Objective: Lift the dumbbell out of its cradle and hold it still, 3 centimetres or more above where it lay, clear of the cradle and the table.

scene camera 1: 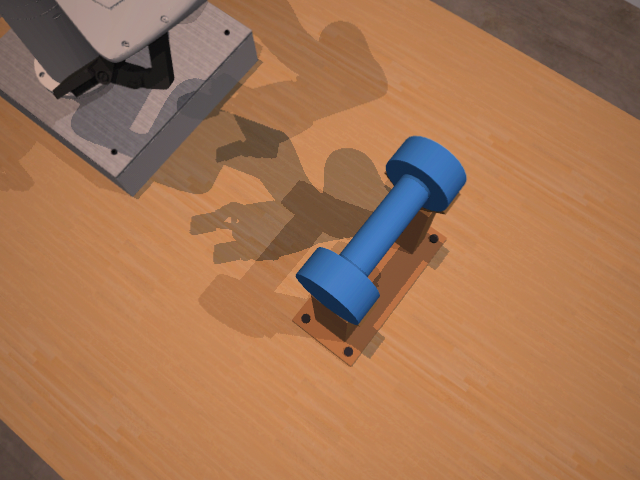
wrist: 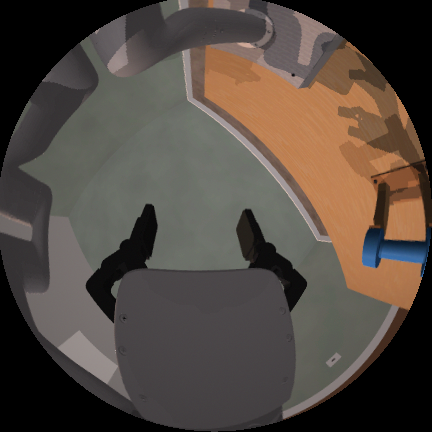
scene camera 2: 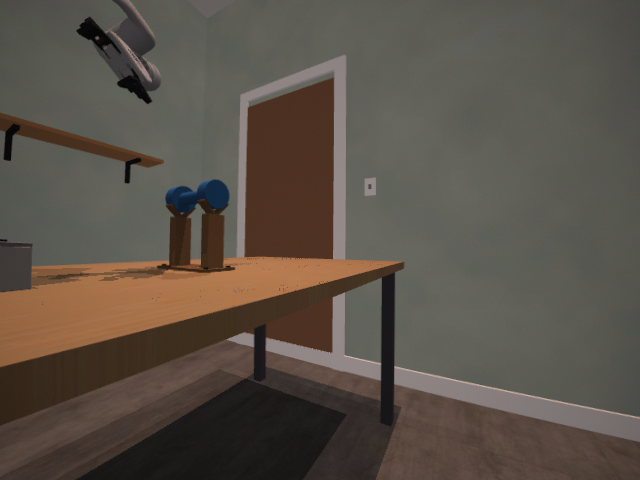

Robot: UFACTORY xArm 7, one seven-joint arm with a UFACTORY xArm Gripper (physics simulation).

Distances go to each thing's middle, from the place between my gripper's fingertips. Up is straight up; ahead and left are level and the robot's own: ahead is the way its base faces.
Labels:
I see my gripper 29 cm short of the blue dumbbell [scene camera 1: 425, 174], 21 cm above it and 7 cm to the right of it. Also, from my hand: brown wooden cradle [scene camera 1: 403, 263] (32 cm below, 29 cm ahead, 7 cm to the left).

